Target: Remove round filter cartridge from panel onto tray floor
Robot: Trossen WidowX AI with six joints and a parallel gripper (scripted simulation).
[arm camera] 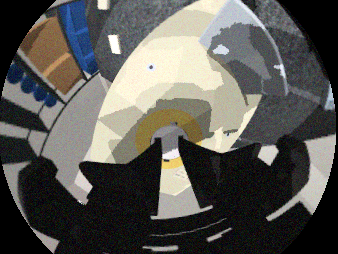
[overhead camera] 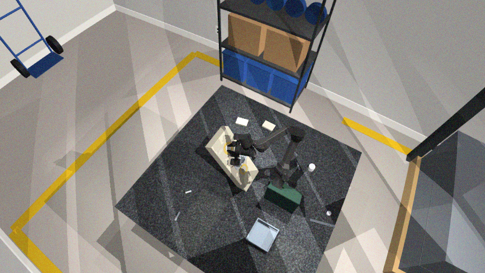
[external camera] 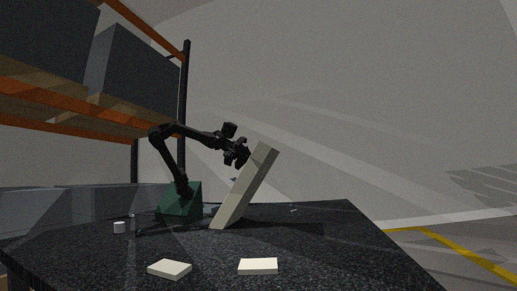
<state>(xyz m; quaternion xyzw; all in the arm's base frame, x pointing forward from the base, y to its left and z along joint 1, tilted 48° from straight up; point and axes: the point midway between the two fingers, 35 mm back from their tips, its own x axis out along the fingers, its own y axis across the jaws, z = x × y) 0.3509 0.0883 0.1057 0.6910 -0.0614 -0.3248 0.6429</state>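
My gripper tip is now 10 mm short of the round filter cartridge and 10 mm above it. From my gripper tip the other things lie so: tray (420 mm behind, 310 mm to the left, 270 mm below).
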